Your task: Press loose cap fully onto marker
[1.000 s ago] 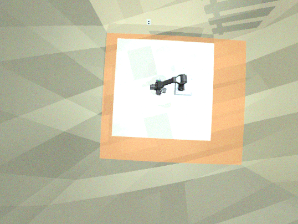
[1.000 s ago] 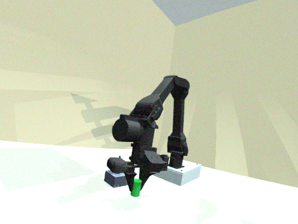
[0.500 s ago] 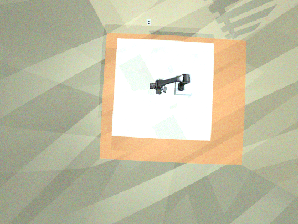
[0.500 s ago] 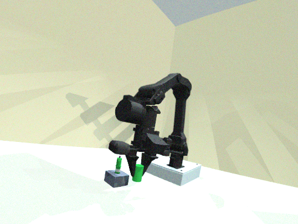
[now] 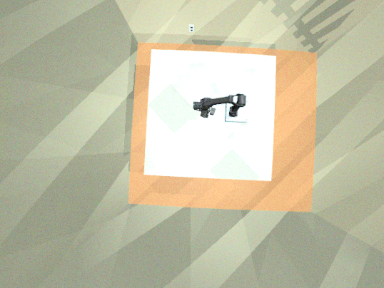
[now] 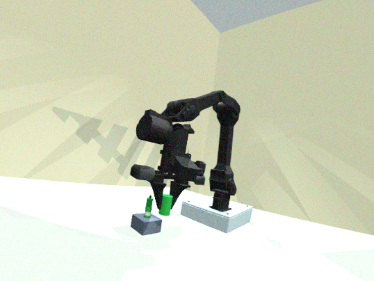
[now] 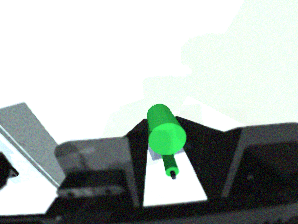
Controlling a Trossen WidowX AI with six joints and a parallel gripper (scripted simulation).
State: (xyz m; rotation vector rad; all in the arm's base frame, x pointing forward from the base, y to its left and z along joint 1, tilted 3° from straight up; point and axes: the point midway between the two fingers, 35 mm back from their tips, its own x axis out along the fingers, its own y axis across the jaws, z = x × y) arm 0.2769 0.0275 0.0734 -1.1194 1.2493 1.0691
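My gripper tip is 7 cm to the left of the grey holder block and 7 cm above it. Round my gripper tip: green cap 1 cm above.
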